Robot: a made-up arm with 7 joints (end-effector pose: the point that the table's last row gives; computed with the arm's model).
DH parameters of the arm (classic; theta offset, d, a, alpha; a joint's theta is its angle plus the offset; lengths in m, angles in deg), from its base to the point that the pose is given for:
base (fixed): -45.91 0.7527 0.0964 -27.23
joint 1: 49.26 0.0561 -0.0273 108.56
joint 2: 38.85 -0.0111 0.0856 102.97
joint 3: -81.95 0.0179 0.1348 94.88
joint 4: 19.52 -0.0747 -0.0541 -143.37
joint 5: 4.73 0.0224 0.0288 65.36
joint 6: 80.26 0.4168 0.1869 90
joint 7: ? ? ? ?
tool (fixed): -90 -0.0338 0 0
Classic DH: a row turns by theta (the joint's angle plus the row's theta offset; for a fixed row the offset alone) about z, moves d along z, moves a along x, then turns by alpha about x.
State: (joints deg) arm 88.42 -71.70 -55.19 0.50 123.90 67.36 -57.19
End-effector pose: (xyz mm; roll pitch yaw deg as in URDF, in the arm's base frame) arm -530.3 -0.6 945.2 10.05 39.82 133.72
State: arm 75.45 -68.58 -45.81 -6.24 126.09 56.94 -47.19
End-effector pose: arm -497.8 253.3 823.0 13.88 51.31 104.78
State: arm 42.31 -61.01 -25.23 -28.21 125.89 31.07 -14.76
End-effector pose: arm 23.5 578.9 501.7 -2.91 51.23 4.57
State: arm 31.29 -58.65 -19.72 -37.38 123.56 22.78 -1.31
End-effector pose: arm 250.0 539.9 451.7 4.20 41.84 -18.66
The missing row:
joint 7: 90 0.1671 0.0329 -90
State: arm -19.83 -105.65 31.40 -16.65 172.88 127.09 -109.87
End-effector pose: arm 176.8 -171.6 190.0 -168.28 42.83 144.80
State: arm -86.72 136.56 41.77 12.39 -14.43 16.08 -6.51
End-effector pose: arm 11.6 208.1 1298.6 104.93 -21.02 52.01
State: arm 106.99 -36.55 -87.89 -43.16 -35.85 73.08 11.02
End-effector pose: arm -499.9 -231.3 703.8 -100.08 -39.28 -121.56
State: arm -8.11 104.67 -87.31 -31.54 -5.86 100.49 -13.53
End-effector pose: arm 427.0 169.5 1204.1 143.99 -6.29 84.39
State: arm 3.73 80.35 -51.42 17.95 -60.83 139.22 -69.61
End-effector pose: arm -165.0 -178.6 1261.1 8.39 -43.21 120.71
